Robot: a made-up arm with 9 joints. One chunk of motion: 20 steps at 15 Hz.
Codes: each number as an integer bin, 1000 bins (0 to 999) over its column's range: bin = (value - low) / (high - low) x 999, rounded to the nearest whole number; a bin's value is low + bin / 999 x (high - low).
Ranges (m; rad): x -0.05..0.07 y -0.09..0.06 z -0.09..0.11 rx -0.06..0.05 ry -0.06..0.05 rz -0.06..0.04
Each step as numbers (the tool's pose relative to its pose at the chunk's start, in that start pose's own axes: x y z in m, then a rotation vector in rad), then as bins.
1 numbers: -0.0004 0.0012 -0.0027 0.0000 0.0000 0.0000
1 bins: 413 607 436 545 545 599
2 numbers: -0.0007 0.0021 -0.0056 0.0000 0.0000 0.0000
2 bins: 410 613 422 545 545 599
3 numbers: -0.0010 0.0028 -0.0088 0.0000 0.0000 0.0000
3 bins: 408 618 406 545 545 599
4 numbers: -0.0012 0.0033 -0.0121 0.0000 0.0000 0.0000
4 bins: 406 621 389 545 545 599
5 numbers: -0.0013 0.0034 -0.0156 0.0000 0.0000 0.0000
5 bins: 405 622 372 545 545 599
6 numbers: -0.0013 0.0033 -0.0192 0.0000 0.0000 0.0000
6 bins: 405 621 354 545 545 599
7 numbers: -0.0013 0.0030 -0.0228 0.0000 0.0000 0.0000
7 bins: 405 619 336 545 545 599
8 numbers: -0.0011 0.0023 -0.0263 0.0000 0.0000 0.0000
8 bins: 407 615 318 545 545 599
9 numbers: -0.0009 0.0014 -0.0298 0.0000 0.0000 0.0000
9 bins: 409 609 301 545 545 599
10 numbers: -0.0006 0.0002 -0.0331 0.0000 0.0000 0.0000
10 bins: 411 601 284 545 545 599
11 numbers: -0.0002 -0.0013 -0.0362 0.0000 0.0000 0.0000
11 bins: 415 591 269 545 545 599
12 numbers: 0.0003 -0.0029 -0.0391 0.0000 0.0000 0.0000
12 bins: 419 580 254 545 545 599
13 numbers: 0.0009 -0.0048 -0.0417 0.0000 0.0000 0.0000
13 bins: 424 567 241 545 545 599
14 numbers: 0.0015 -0.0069 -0.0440 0.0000 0.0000 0.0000
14 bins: 429 553 230 545 545 599
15 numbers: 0.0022 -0.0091 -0.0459 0.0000 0.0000 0.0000
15 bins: 435 539 220 545 545 599
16 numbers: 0.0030 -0.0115 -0.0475 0.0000 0.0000 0.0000
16 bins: 441 523 212 545 545 599
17 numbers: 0.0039 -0.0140 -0.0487 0.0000 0.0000 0.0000
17 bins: 449 506 206 545 545 599
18 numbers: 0.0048 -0.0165 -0.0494 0.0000 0.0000 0.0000
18 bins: 456 490 203 545 545 599
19 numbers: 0.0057 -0.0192 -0.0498 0.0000 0.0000 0.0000
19 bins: 464 472 201 545 545 599
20 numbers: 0.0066 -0.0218 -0.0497 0.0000 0.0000 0.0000
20 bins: 471 454 201 545 545 599
